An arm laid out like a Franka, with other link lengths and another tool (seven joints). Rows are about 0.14 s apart.
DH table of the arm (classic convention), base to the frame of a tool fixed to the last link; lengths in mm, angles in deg. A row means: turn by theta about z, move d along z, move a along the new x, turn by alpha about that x. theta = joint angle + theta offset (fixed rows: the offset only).
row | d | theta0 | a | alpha
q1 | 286.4 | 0 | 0 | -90
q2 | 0 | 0 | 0 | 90
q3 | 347.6 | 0 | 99.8 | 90
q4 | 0 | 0 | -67.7 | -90
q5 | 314.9 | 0 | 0 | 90
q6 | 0 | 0 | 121.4 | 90
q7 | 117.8 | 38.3 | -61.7 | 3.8
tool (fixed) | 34.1 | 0 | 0 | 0
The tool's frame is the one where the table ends.
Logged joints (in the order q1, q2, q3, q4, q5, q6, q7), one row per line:
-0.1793, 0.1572, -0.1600, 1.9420, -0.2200, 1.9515, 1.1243
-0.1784, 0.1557, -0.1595, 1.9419, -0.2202, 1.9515, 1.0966
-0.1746, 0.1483, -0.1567, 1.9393, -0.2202, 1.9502, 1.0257
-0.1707, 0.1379, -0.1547, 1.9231, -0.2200, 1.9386, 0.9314
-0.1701, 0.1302, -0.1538, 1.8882, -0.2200, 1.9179, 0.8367
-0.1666, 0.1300, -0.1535, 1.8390, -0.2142, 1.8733, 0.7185
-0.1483, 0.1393, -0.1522, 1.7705, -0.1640, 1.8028, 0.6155
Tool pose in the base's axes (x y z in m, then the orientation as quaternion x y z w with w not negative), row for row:
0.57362, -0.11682, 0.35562, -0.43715, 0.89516, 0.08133, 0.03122
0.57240, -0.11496, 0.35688, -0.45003, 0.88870, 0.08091, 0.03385
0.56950, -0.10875, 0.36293, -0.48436, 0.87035, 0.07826, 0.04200
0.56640, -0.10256, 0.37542, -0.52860, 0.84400, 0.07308, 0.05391
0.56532, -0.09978, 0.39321, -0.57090, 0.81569, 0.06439, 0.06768
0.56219, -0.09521, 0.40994, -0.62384, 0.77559, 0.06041, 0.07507
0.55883, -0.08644, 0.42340, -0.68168, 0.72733, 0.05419, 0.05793
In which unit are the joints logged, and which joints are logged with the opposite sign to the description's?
The joints are logged in radians. Opposite sign: q4, q5.
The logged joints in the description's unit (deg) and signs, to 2 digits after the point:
-10.27, 9.01, -9.17, -111.27, 12.61, 111.81, 64.42
-10.22, 8.92, -9.14, -111.26, 12.62, 111.81, 62.83
-10.00, 8.50, -8.98, -111.11, 12.62, 111.74, 58.77
-9.78, 7.90, -8.86, -110.19, 12.61, 111.07, 53.37
-9.75, 7.46, -8.81, -108.19, 12.61, 109.89, 47.94
-9.55, 7.45, -8.79, -105.37, 12.27, 107.33, 41.17
-8.50, 7.98, -8.72, -101.44, 9.40, 103.29, 35.27

